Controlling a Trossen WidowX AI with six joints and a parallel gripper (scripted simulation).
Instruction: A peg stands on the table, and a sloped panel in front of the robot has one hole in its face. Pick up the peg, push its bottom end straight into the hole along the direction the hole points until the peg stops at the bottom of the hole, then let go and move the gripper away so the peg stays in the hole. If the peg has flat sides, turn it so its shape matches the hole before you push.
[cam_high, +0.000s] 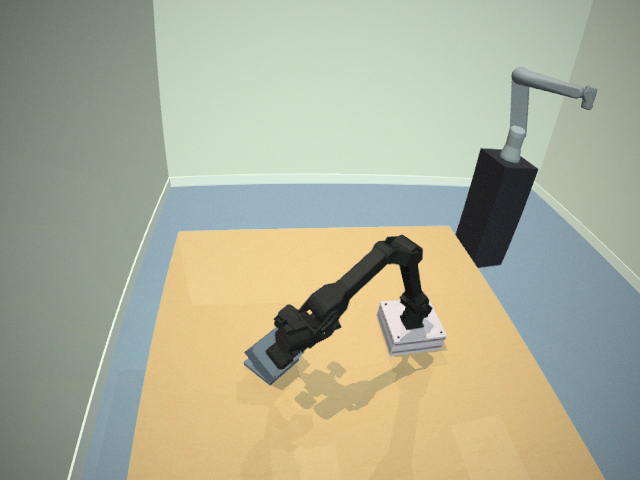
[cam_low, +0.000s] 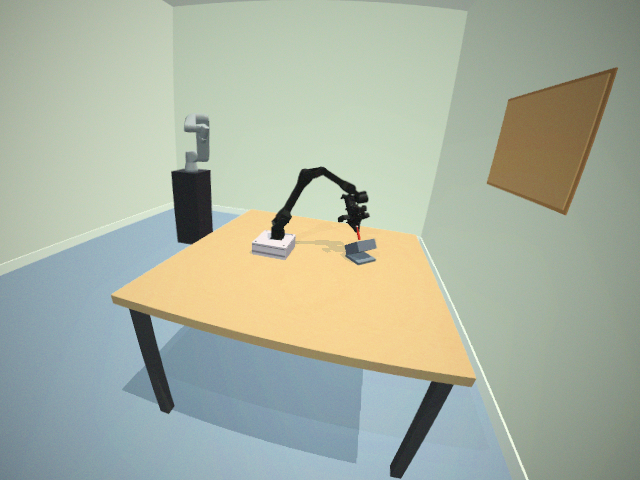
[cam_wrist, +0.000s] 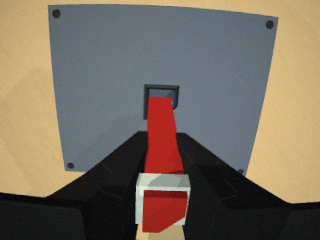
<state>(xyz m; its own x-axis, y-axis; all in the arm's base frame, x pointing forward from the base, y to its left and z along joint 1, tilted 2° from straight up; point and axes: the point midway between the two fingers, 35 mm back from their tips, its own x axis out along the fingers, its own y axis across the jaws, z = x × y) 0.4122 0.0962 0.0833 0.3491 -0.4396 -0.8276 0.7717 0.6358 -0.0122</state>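
Right now the grey sloped panel is 7 cm below my gripper tip, 3 cm to the right of it and 3 cm ahead of it. The rest, counted from my gripper tip: red peg: 1 cm to the left, 1 cm behind, 1 cm above.
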